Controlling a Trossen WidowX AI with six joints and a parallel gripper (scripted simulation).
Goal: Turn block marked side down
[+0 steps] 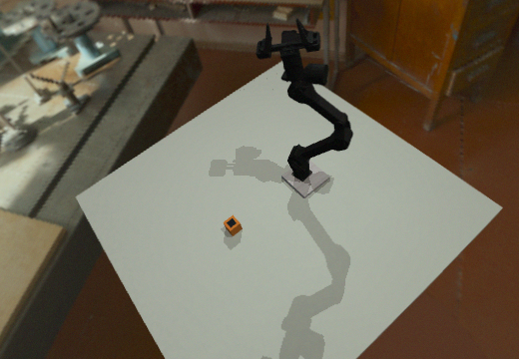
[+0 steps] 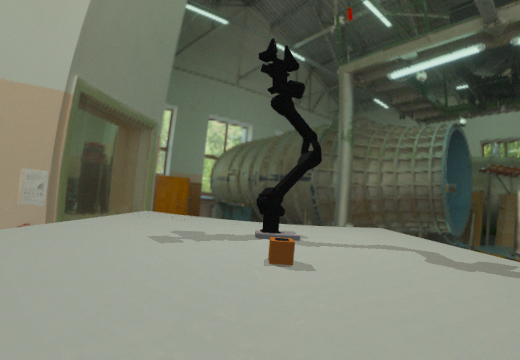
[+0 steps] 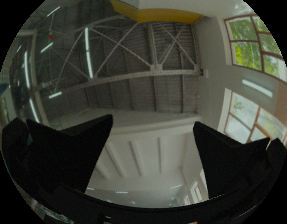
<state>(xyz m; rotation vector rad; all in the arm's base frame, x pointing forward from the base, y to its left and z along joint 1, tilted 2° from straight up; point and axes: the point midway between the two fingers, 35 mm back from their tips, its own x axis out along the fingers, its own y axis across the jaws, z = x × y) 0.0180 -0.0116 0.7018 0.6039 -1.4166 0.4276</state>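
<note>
Right now my gripper tip is 710 mm above the orange block, 370 mm short of it and 30 mm to the left of it.
</note>
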